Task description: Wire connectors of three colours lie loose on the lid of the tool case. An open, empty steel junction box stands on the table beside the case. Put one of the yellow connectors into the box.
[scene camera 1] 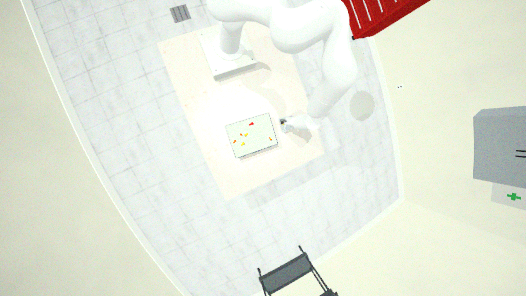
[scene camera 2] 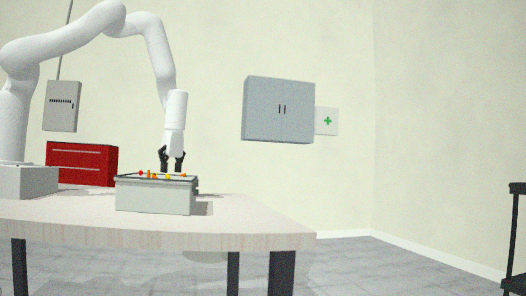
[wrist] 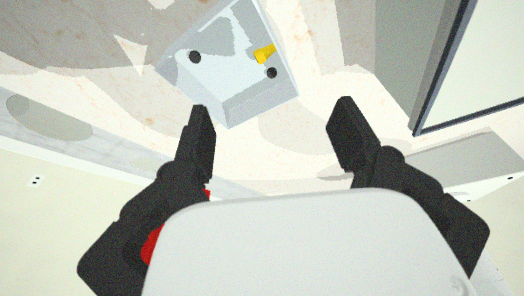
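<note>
A yellow connector (wrist: 265, 53) lies inside the open steel junction box (wrist: 260, 100), against its right wall near a dark round hole. My gripper (scene camera 1: 283, 122) (scene camera 2: 171, 171) (wrist: 272, 116) is open and empty. Its fingers stand wide apart above the near end of the box, clear of the connector. The tool case (scene camera 2: 155, 197) stands beside the box, and its lid (scene camera 1: 257, 142) (wrist: 480, 60) bears two yellow connectors, one (scene camera 1: 246, 135) and another (scene camera 1: 243, 144), with a red one (scene camera 1: 251, 123) (scene camera 2: 141, 172) and several orange ones. The case hides the box in scene camera 2.
The arm's base plate (scene camera 1: 235, 68) stands on the table (scene camera 1: 227, 182) (scene camera 2: 260, 220) behind the case. A red drawer cabinet (scene camera 1: 380, 17) (scene camera 2: 82, 162) stands beyond the table. A grey wall cabinet (scene camera 1: 500, 145) (scene camera 2: 277, 110) hangs farther off. A dark chair-like frame (scene camera 1: 286, 272) stands away from the table.
</note>
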